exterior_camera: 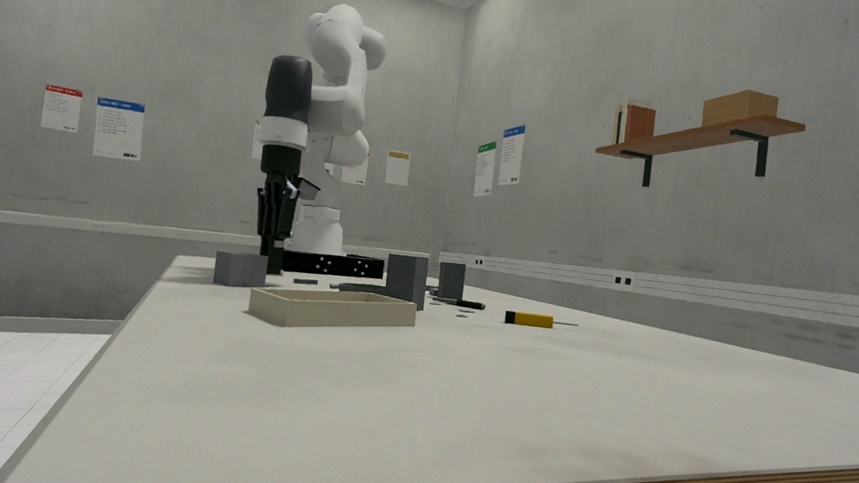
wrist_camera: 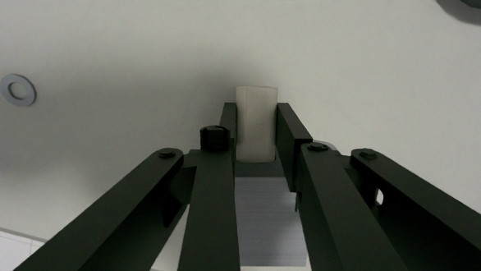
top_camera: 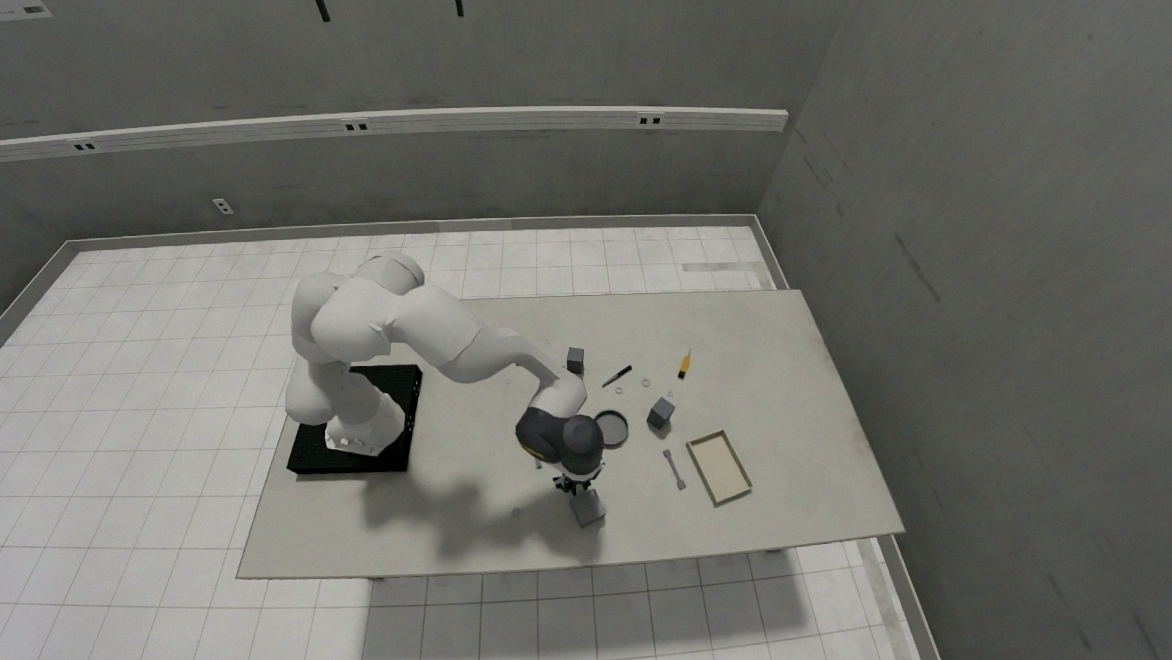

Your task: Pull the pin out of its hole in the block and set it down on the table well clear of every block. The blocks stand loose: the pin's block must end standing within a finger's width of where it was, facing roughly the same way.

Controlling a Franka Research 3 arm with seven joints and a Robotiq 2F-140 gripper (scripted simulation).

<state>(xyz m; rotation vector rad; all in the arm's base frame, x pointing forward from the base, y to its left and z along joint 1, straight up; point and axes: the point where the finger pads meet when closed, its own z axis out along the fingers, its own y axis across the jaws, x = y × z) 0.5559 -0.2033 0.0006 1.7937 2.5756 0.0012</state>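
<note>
Now: hand 11 cm past the flat grey bar, 10 cm to the right of it and 5 cm above it. Round my hand: wrench (28 cm ahead, 4 cm to the left, 5 cm below); then short rod (5 cm behind, 17 cm to the left, 5 cm below); then round dish (11 cm ahead, 17 cm to the left, 5 cm below).
</note>
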